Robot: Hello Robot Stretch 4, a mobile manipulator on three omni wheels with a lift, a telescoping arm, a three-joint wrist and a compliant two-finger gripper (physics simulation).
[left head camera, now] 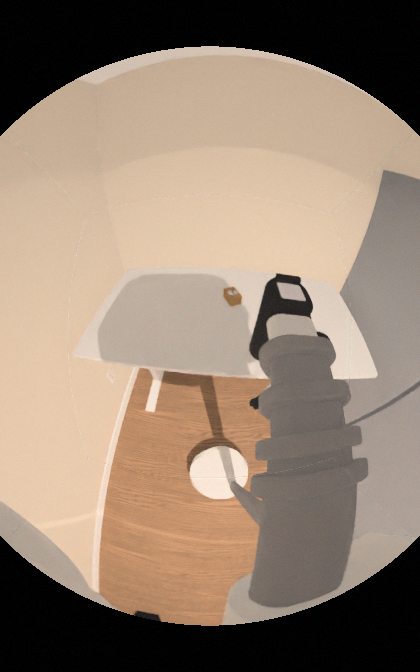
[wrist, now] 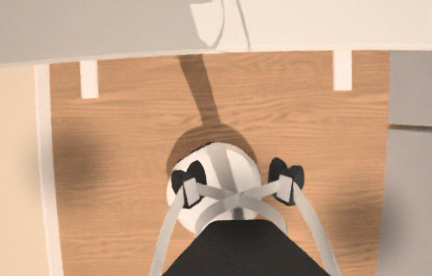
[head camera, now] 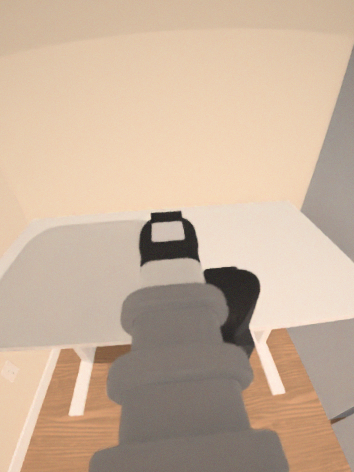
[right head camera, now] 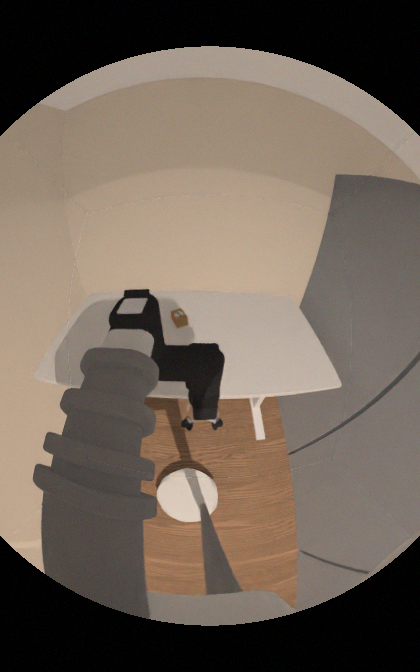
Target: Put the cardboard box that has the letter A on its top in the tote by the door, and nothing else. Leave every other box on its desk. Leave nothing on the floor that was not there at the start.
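Seen in the pictures: gripper, fingertip midpoint: (wrist: 236, 174); robot's base, link origin: (wrist: 217, 183).
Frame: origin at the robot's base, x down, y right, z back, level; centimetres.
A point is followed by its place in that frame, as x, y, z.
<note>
A small brown cardboard box (left head camera: 233, 297) (right head camera: 179, 318) sits toward the back of the white desk (head camera: 280, 250) @[-92.2, 48.2, -73.6] (left head camera: 165, 320) (right head camera: 260, 345) (wrist: 310, 25) @[-92.3, 17.9, -43.2]. Its top has a pale label with a dark mark, too small to read. The arm hides the box in the head camera view. My gripper (right head camera: 202, 424) (wrist: 236, 174) @[-98.6, 8.7, -27.1] is open and empty, its fingertips apart. It points down in front of the desk's front edge, above the floor and the robot's round white base. The tote by the door does not show in these views.
The robot's white round base (left head camera: 218, 472) (right head camera: 187, 495) (wrist: 220, 160) @[-18.6, 2.9, -14.7] stands on the wood floor before the desk. White desk legs (head camera: 268, 362) @[0.3, 61.3, -62.3] (wrist: 342, 70) @[0.3, 60.5, -52.8] stand under the desk. A beige wall is behind and left; a grey surface (head camera: 330, 175) @[-112.1, 86.6, -104.9] (right head camera: 350, 310) is at the right.
</note>
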